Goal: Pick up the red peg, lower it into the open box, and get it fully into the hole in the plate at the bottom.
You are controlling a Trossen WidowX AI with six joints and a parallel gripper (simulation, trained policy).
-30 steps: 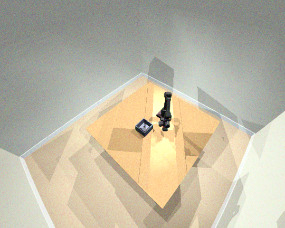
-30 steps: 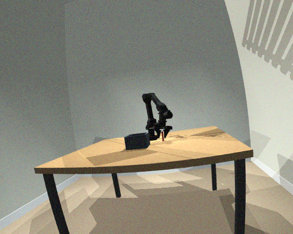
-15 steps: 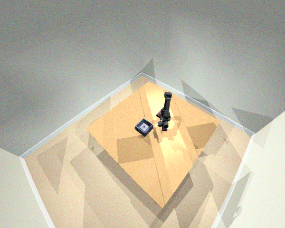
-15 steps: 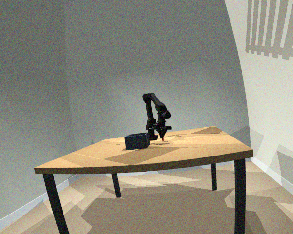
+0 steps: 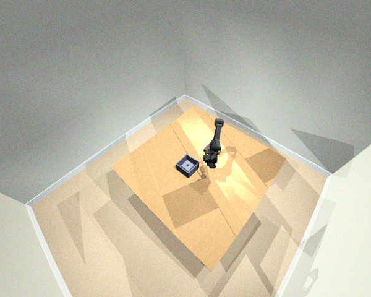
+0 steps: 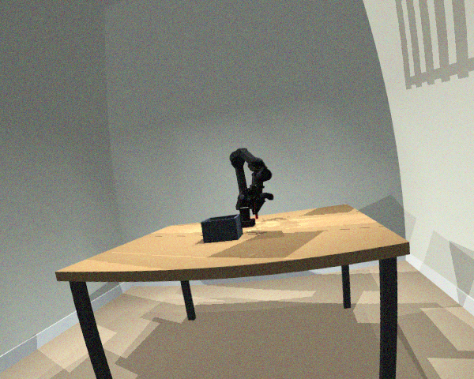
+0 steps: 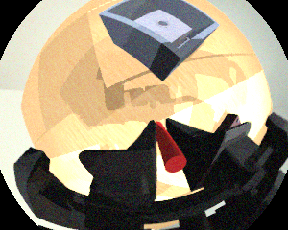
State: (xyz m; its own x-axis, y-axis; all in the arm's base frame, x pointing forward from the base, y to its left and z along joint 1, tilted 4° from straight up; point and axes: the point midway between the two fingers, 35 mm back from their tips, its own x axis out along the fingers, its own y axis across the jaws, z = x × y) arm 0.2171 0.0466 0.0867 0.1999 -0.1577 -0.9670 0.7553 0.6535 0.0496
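My gripper tip is now 160 mm to the left of the pale plate, 90 mm short of it and 40 mm above it. The rest, counted from my gripper tip: dark box (160 mm to the right, 90 mm ahead, 60 mm below); then red peg (20 mm above, 10 mm to the left, 10 mm behind).
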